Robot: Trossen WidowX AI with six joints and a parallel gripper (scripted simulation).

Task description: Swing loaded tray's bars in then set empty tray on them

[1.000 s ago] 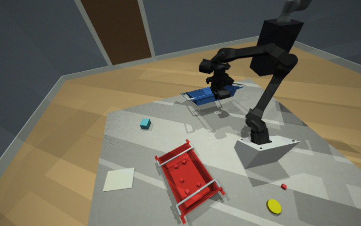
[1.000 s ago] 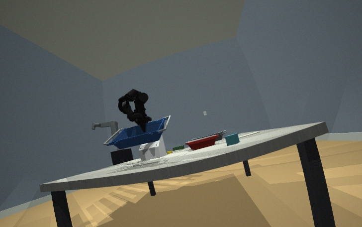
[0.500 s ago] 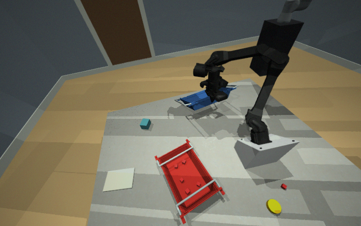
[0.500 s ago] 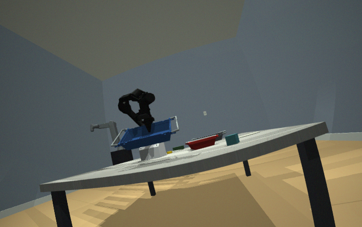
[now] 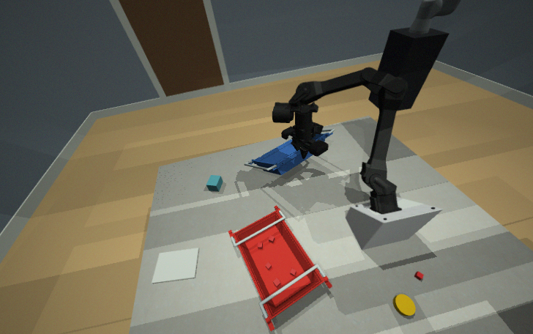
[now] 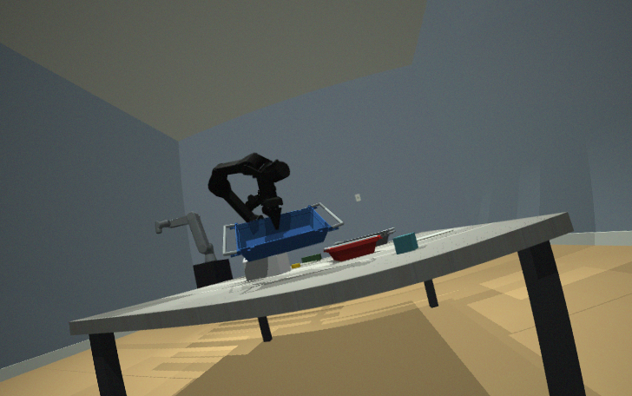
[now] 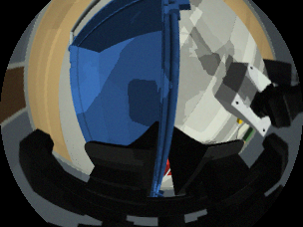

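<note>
My gripper tip is now 40 mm short of the blue tray, 70 mm to the left of it and 10 mm above it. Round my gripper tip: yellow disc: 160 mm behind, 500 mm to the left, 160 mm below; green block: 170 mm behind, 830 mm to the left, 150 mm below; teal cube: 400 mm ahead, 80 mm to the right, 140 mm below.
</note>
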